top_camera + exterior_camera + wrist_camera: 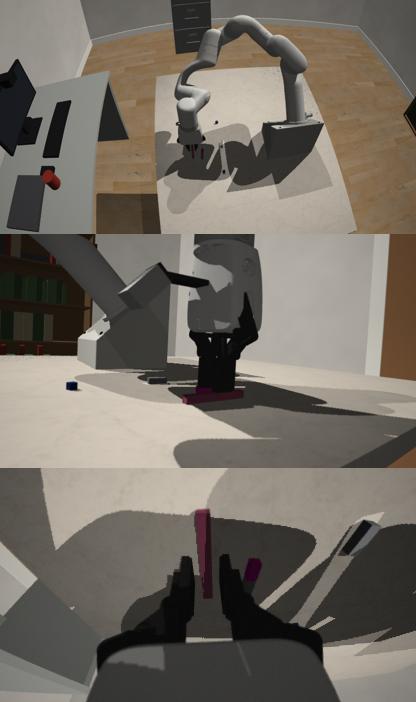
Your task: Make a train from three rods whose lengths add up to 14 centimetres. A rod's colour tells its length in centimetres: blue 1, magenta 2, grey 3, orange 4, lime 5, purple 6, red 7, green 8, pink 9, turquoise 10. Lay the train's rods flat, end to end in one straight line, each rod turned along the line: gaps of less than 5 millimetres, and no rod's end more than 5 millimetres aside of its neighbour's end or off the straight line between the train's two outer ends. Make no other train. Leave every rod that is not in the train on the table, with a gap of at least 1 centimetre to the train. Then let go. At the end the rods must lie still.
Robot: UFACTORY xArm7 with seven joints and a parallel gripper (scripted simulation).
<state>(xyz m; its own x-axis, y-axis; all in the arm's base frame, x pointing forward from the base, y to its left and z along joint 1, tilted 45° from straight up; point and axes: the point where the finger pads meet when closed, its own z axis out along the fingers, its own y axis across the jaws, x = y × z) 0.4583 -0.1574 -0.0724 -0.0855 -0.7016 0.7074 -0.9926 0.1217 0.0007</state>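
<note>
My hand is 30 mm above the pink rod. Also, from my hand: magenta rod (40 mm behind, 20 mm to the left, 30 mm below); then grey rod (140 mm behind, 10 mm to the right, 30 mm below).
</note>
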